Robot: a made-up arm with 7 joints.
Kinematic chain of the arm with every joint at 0, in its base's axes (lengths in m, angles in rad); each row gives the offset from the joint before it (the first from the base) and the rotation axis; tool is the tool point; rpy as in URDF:
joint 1: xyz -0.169 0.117 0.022 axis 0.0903 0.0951 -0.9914
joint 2: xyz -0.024 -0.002 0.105 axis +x
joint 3: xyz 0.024 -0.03 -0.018 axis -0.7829 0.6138 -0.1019
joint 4: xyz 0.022 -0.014 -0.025 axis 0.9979 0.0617 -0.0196
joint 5: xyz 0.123 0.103 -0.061 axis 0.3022 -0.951 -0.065
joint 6: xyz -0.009 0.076 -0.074 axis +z
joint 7: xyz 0.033 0 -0.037 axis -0.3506 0.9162 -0.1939
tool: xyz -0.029 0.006 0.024 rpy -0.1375 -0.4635 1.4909
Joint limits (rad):
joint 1: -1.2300..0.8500
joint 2: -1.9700..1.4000
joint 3: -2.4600..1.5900
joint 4: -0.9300..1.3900
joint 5: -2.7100..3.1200
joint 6: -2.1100..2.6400
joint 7: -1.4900..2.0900
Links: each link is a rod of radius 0.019 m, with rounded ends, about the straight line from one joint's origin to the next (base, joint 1, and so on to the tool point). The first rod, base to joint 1, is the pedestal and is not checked.
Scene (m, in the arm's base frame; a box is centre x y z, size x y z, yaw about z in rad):
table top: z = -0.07
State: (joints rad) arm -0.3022 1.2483 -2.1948 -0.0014 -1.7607 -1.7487 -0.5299
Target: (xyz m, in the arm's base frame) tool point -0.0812 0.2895 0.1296
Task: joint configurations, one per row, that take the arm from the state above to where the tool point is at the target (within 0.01 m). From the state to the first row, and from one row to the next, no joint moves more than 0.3 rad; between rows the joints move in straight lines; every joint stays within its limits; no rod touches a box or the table.
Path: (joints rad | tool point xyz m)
1: -0.2985 1.0905 -1.9455 -0.2266 -1.6304 -1.7549 -0.5510 | -0.1729 0.0575 0.2422
2: -0.2948 0.9327 -1.6961 -0.4517 -1.5002 -1.7612 -0.5721 | -0.1376 0.1464 0.2639
3: -0.2910 0.7749 -1.4468 -0.6769 -1.3699 -1.7674 -0.5932 | -0.1073 0.2375 0.2232
4: -0.2873 0.6170 -1.1974 -0.9021 -1.2397 -1.7736 -0.6143 | -0.0812 0.2895 0.1296

